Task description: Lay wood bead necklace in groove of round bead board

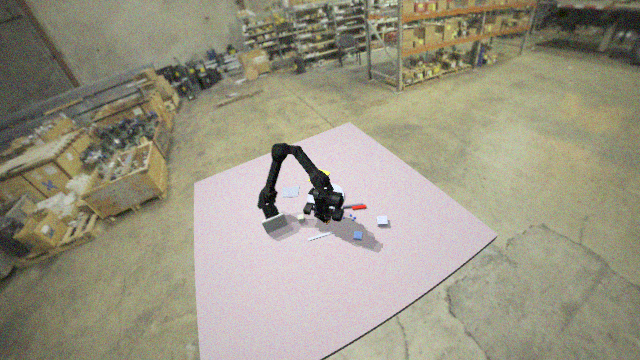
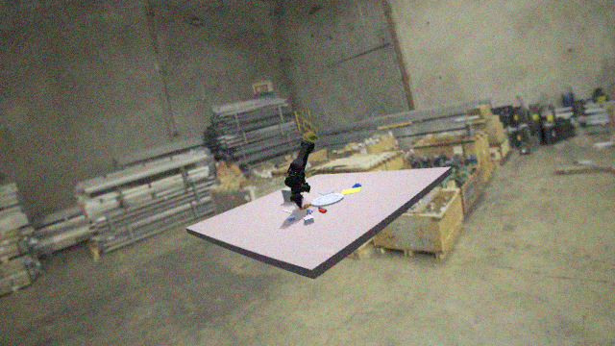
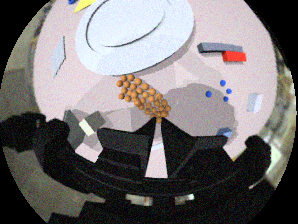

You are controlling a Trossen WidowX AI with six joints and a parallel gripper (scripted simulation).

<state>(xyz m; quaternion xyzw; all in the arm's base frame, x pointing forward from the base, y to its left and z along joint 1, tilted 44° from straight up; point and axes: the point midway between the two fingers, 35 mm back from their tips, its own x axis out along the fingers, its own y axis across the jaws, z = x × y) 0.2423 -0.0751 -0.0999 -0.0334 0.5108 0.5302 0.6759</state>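
Right now the white stick is 60 mm to the right of my gripper tip, 50 mm behind it and 10 mm below it. Also, from my gripper tip: cream cube (110 mm behind, 70 mm to the left, 10 mm above); red-handled tool (180 mm ahead, 20 mm to the left); blue block (140 mm to the right, 110 mm ahead).
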